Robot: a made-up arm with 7 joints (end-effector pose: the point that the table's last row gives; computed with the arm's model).
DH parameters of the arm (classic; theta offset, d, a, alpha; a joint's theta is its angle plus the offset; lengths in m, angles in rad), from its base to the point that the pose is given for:
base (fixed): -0.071 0 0 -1.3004
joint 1: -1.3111 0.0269 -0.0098 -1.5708
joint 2: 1.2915 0 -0.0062 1.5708
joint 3: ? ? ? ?
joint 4: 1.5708 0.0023 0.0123 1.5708
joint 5: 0 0.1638 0 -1.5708
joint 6: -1.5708 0 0.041 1.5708
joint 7: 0 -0.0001 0 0
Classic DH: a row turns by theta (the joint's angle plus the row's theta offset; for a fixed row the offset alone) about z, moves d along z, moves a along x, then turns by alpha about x.
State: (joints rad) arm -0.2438 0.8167 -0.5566 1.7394 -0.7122 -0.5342 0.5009
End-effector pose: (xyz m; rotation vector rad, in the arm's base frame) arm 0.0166 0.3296 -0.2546 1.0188 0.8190 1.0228
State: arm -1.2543 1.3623 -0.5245 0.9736 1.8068 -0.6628 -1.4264
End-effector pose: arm 0.2744 0.3047 0.0277 -1.7139 -2.4336 0.6749
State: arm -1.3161 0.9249 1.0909 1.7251 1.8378 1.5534 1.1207
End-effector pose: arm 0.2479 0.2773 -0.1007 1.9311 1.5791 1.7490
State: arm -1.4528 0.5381 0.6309 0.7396 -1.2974 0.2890 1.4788
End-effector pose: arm 0.3580 0.1699 0.0603 -1.4233 0.5315 0.9940
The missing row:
joint 3: 1.5708 -0.1954 0.0184 -1.5708
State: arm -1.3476 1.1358 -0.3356 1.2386 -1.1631 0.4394 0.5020
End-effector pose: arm 0.3032 0.2944 0.0015 -0.3044 0.3124 1.0291
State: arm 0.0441 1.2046 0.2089 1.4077 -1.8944 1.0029 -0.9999
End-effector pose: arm 0.0026 0.3780 -0.1581 -1.3827 0.1406 0.3372
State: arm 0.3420 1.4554 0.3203 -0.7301 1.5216 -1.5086 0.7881
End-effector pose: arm 0.1198 0.1356 -0.0761 1.3056 -1.4022 -2.0423
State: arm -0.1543 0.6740 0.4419 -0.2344 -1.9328 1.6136 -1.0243
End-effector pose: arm 0.1703 0.1559 -0.1116 -1.3531 0.5576 -1.8176
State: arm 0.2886 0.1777 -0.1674 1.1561 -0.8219 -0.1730 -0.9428
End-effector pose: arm -0.1183 0.0975 -0.3740 -0.9254 1.0856 -0.1087
